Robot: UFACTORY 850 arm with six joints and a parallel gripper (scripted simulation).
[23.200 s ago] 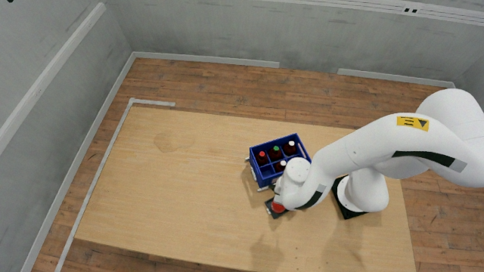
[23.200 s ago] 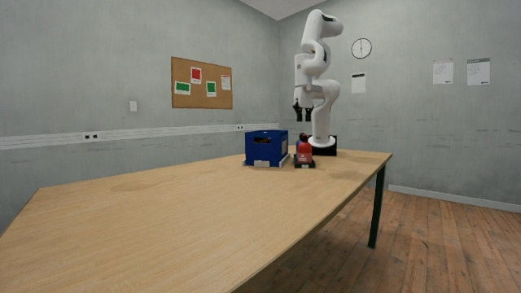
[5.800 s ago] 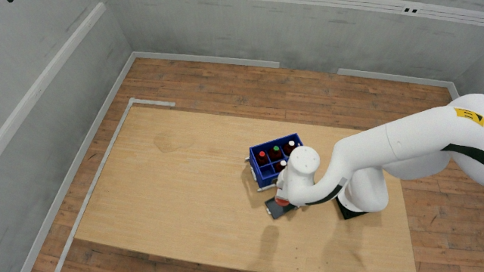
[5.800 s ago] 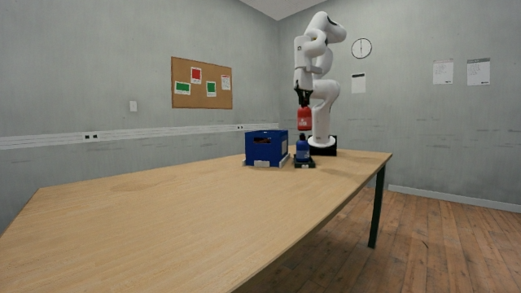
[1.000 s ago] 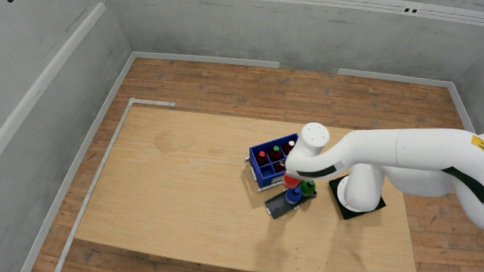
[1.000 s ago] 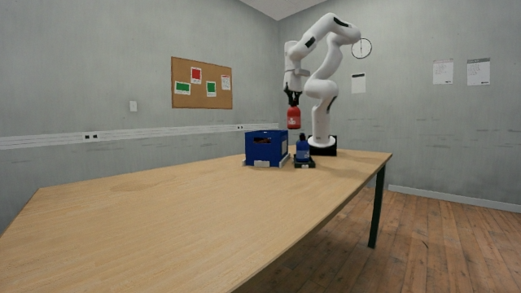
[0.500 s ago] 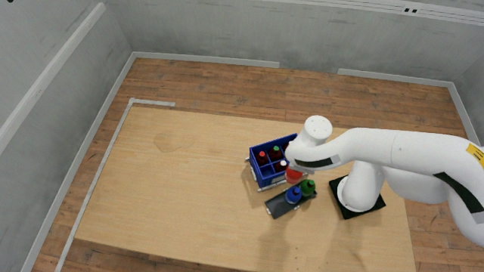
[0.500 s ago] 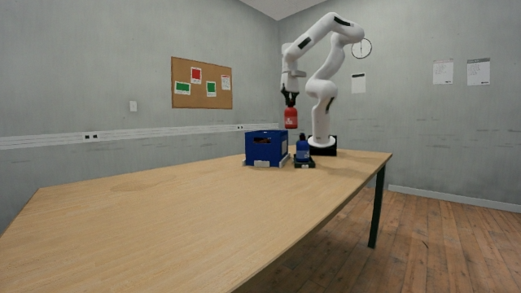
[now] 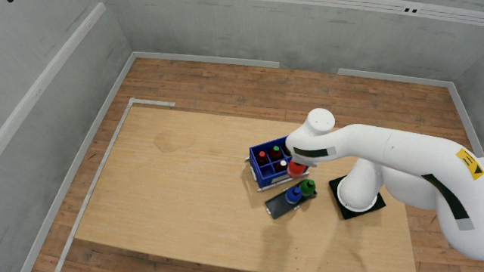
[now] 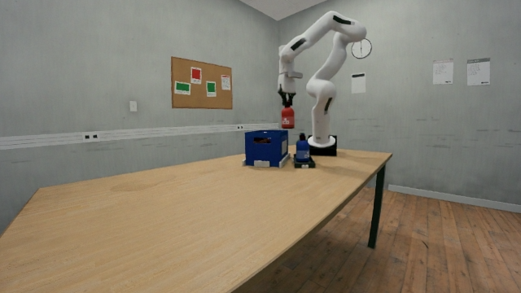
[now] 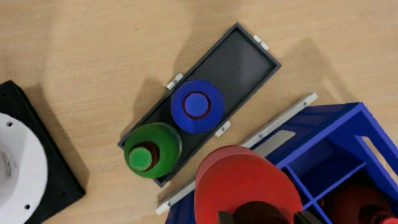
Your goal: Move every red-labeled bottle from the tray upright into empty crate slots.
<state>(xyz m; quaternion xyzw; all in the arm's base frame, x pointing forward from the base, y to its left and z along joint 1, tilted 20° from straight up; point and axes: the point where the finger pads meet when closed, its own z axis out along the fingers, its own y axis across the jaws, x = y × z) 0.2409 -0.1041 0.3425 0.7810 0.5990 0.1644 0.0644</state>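
My gripper is now 7 cm above the red-labeled bottle. The rest, counted from my hand: blue-labeled bottle (25 cm below, 9 cm to the left, 2 cm behind); green-labeled bottle (25 cm below, 9 cm behind, 4 cm to the left); blue crate (25 cm below, 9 cm to the right, 6 cm ahead).
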